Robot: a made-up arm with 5 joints.
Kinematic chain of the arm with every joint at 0, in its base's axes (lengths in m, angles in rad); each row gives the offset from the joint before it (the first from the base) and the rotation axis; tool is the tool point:
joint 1: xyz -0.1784 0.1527 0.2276 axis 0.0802 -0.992 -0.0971
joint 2: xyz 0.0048 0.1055 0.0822 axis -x
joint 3: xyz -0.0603 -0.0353 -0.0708 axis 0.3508 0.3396 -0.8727
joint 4: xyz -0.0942 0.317 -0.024 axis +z
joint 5: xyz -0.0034 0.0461 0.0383 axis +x
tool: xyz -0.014 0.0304 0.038
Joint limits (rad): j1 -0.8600..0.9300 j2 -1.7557..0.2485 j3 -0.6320..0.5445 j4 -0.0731..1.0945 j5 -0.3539..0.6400
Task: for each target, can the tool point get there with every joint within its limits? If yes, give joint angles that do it. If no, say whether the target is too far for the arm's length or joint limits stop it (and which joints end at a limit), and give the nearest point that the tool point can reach.
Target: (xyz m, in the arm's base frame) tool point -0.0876 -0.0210 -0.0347
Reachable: no: joint limits stop it (at a limit: joint 1, joint 2, joint 3, joint 4, joint 5) | nearest point -0.3181 0.4170 -0.1143 | short by 0.501 m
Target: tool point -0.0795 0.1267 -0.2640
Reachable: no: joint limits stop it (at a limit: joint 1, joint 2, joint 3, joint 4, joint 5) | nearest point -0.3181 0.4170 -0.1143 | short by 0.404 m
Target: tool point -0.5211 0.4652 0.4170
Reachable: yes | joints 0.2174 -0.9649 -0.3350 0.7767 0.4065
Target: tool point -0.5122 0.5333 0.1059
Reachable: yes | joints 0.7440 -0.6719 -0.5305 0.6955 -0.0505
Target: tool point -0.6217 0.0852 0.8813
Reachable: no: too far | nearest point -0.4487 0.2115 0.6241 | short by 0.335 m
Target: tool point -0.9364 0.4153 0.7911
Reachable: no: too far | nearest point -0.5798 0.3694 0.5290 | short by 0.445 m
